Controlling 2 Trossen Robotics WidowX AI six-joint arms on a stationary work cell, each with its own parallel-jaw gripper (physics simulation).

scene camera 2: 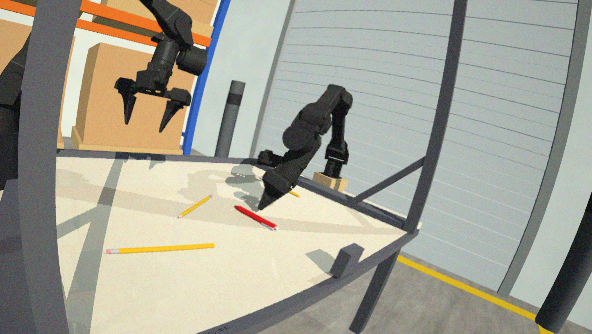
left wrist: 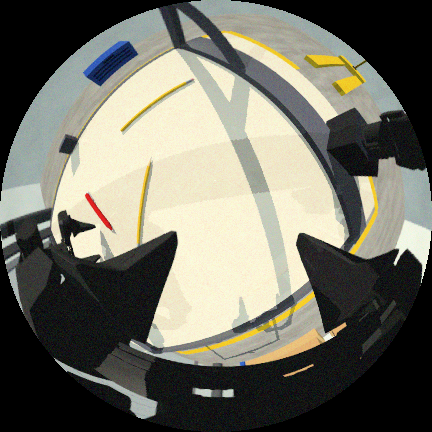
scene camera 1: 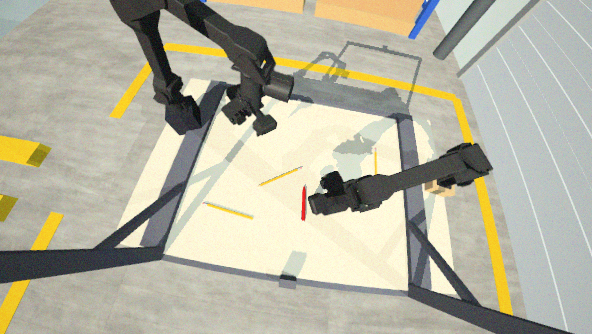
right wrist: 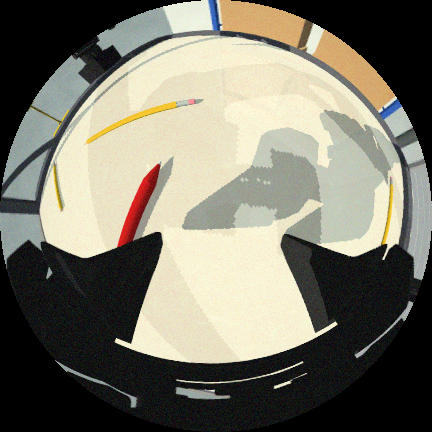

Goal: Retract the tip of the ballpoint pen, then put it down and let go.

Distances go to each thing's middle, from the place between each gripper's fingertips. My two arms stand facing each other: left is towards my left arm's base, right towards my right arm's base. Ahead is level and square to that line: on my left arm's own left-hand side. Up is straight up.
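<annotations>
From my left hand, the red ballpoint pen (right wrist: 142, 195) is 180 mm behind it, 240 mm to the right of it and 140 mm below it. There's a grey block (scene camera 2: 348, 257) too, and that's 240 mm to the right of my left hand, 430 mm behind it and 120 mm below it.
As for my right hand, the red ballpoint pen sits 5 cm behind it and 7 cm to the left of it. The grey block is also 7 cm to the left of my right hand, but 30 cm behind it and 2 cm above it.
</annotations>
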